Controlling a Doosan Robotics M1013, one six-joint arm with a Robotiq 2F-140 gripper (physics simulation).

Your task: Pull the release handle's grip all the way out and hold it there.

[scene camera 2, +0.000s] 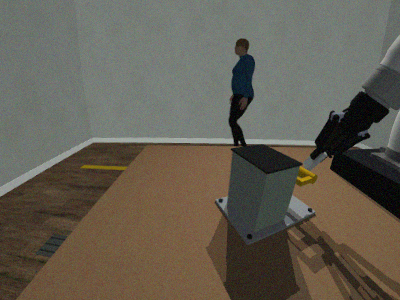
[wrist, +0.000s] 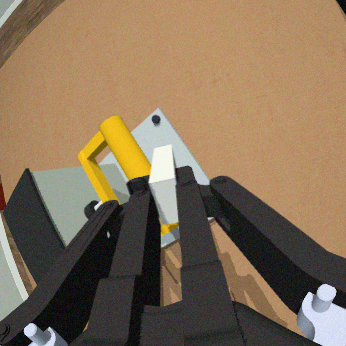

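Note:
The release handle's yellow grip [scene camera 2: 307, 177] [wrist: 125, 147] is a thick round bar on a rectangular frame, beside the grey-green housing [scene camera 2: 262, 192] [wrist: 65, 195] with a black top. My gripper [scene camera 2: 315, 160] [wrist: 166, 162] is shut, its pale finger pads pressed together with nothing between them. In the wrist view the pads overlap the lower right end of the bar and hide part of it. In the scene view the fingertips are at the upper side of the grip. Whether they touch it is unclear.
The housing stands on a light grey bolted plate [scene camera 2: 298, 210] [wrist: 160, 132] on the brown table [scene camera 2: 165, 210] [wrist: 250, 100]. A dark block [scene camera 2: 372, 172] under the arm is at the right. A person [scene camera 2: 243, 75] in a blue top stands beyond the table's far edge.

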